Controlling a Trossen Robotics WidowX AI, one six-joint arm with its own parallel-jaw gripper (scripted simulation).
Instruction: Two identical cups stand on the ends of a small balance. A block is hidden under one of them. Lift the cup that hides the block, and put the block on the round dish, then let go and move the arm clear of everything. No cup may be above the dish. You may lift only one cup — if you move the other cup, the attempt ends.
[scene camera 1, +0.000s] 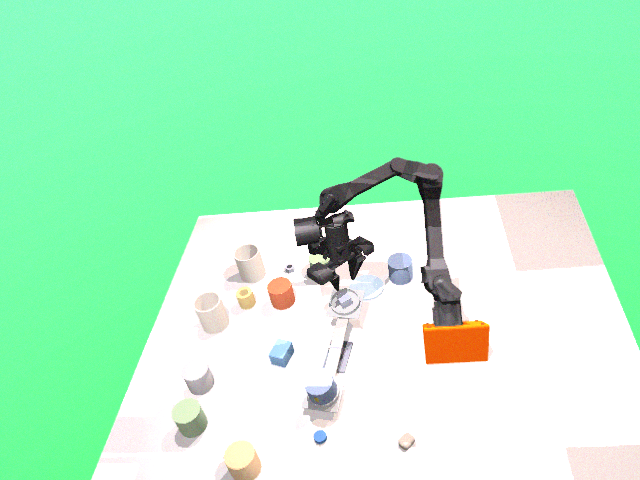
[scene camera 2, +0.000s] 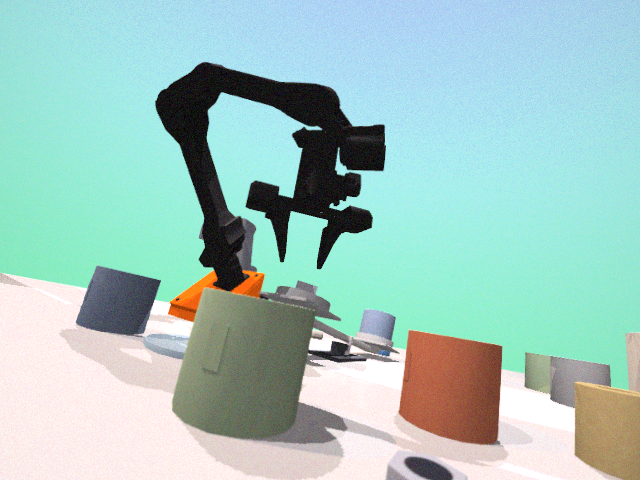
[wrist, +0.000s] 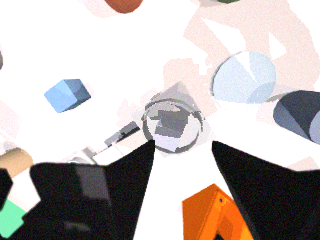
In view: my gripper (scene camera 2: 300, 265), a blue cube (wrist: 67, 94), an orange cylinder (scene camera 2: 451, 387), a grey block (wrist: 168, 131) and a balance (scene camera 2: 292, 296).
The orange cylinder shows as well in scene camera 1 (scene camera 1: 280, 290). The balance is seen too in scene camera 1 (scene camera 1: 334, 309) and in the wrist view (wrist: 177, 102). My gripper is seen too in scene camera 1 (scene camera 1: 345, 284) and in the wrist view (wrist: 182, 144). Scene camera 2 does not show the blue cube, which is hidden by the orange cylinder.
